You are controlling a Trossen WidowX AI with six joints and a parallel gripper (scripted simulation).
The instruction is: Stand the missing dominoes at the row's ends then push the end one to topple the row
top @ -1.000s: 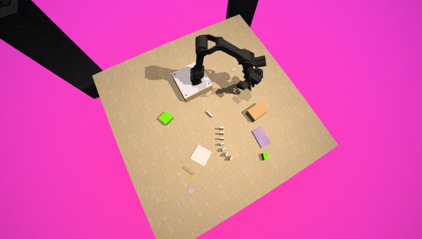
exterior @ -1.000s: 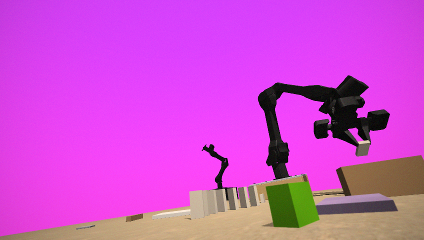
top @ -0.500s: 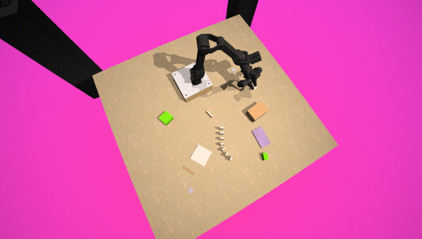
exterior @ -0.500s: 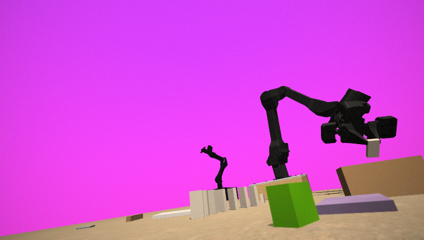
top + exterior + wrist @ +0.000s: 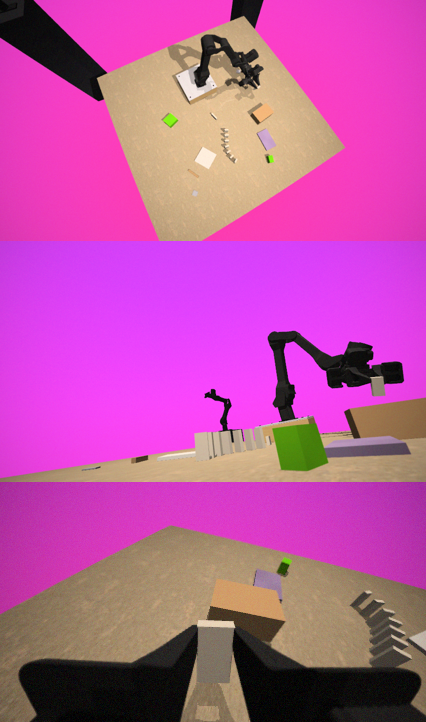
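The orange box lies 15 cm ahead of my gripper tip, 10 cm below it and 1 cm to the right of it. Also, from my gripper tip: white tile 46 cm to the right, 28 cm ahead, 13 cm below; purple slab 31 cm ahead, 13 cm below, 5 cm to the right; small green cube 43 cm ahead, 11 cm below, 9 cm to the right.
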